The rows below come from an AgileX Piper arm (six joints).
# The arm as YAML. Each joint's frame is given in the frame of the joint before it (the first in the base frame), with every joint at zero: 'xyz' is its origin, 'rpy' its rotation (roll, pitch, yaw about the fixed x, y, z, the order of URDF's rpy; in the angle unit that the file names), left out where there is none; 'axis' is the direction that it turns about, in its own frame. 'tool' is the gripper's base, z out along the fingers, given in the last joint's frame.
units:
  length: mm
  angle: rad
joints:
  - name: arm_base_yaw
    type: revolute
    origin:
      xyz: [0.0, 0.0, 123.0]
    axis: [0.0, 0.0, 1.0]
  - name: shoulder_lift
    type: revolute
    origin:
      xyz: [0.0, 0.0, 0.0]
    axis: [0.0, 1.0, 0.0]
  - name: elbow
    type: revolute
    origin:
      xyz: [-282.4, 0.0, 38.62]
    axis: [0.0, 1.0, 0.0]
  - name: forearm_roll
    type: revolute
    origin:
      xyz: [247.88, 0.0, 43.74]
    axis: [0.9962, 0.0, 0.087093]
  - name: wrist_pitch
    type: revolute
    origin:
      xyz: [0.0, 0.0, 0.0]
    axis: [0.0, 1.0, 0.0]
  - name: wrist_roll
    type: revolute
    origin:
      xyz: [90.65, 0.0, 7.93]
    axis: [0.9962, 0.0, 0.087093]
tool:
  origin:
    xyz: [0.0, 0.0, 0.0]
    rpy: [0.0, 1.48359, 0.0]
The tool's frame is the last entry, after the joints.
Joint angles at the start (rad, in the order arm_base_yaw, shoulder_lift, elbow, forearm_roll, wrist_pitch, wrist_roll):
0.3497, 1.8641, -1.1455, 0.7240, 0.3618, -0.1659
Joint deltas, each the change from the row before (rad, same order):
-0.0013, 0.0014, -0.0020, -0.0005, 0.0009, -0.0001
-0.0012, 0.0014, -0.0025, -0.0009, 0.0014, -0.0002
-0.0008, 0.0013, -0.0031, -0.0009, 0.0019, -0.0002
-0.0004, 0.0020, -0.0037, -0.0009, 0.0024, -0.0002
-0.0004, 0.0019, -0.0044, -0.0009, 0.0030, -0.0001
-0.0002, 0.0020, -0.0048, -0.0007, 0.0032, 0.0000
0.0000, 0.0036, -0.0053, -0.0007, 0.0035, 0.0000
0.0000, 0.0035, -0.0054, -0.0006, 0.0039, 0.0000
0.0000, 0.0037, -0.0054, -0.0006, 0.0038, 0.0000
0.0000, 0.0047, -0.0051, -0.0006, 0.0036, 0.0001
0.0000, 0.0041, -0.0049, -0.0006, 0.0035, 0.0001
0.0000, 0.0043, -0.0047, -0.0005, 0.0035, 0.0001
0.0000, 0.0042, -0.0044, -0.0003, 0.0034, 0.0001
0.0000, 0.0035, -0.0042, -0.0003, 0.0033, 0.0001
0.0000, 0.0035, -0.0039, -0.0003, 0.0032, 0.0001
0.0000, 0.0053, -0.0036, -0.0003, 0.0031, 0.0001
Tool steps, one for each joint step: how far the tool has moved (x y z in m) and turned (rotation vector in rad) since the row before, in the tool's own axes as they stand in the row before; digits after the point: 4 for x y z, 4 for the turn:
-0.0005, -0.0003, 0.0002, 0.0003, -0.0002, 0.0003
-0.0006, -0.0002, 0.0002, 0.0001, -0.0001, -0.0004
-0.0007, 0.0001, 0.0001, -0.0005, 0.0000, -0.0009
-0.0006, 0.0002, 0.0003, -0.0007, 0.0008, -0.0011
-0.0008, 0.0004, 0.0002, -0.0012, 0.0007, -0.0012
-0.0008, 0.0005, 0.0002, -0.0015, 0.0007, -0.0012
-0.0007, 0.0004, 0.0007, -0.0011, 0.0021, -0.0011
-0.0007, 0.0004, 0.0007, -0.0013, 0.0023, -0.0010
-0.0006, 0.0004, 0.0008, -0.0012, 0.0023, -0.0010
-0.0004, 0.0001, 0.0011, -0.0006, 0.0033, -0.0006
-0.0005, 0.0002, 0.0009, -0.0007, 0.0028, -0.0007
-0.0004, 0.0001, 0.0010, -0.0006, 0.0031, -0.0005
-0.0003, 0.0001, 0.0010, -0.0005, 0.0032, -0.0002
-0.0004, 0.0002, 0.0008, -0.0008, 0.0027, -0.0004
-0.0003, 0.0001, 0.0008, -0.0006, 0.0028, -0.0003
0.0000, -0.0003, 0.0015, 0.0004, 0.0045, 0.0003

